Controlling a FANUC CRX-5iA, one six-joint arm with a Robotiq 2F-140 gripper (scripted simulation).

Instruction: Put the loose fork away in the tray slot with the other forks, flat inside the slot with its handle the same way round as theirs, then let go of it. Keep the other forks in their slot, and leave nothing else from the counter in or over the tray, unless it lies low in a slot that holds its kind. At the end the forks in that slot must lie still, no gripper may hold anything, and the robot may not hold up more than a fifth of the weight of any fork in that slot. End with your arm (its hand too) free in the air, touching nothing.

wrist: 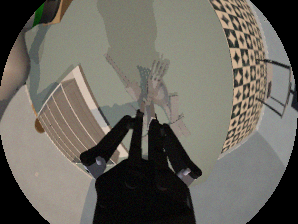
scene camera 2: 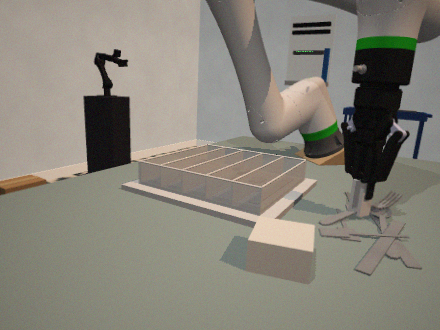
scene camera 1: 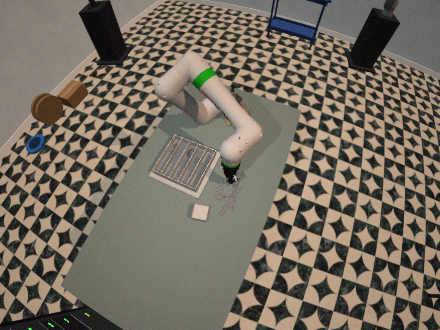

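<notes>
My gripper (scene camera 2: 358,213), with a cream block (scene camera 2: 283,249) in the same view. In the wrist view, my gripper (wrist: 146,107) again.
</notes>
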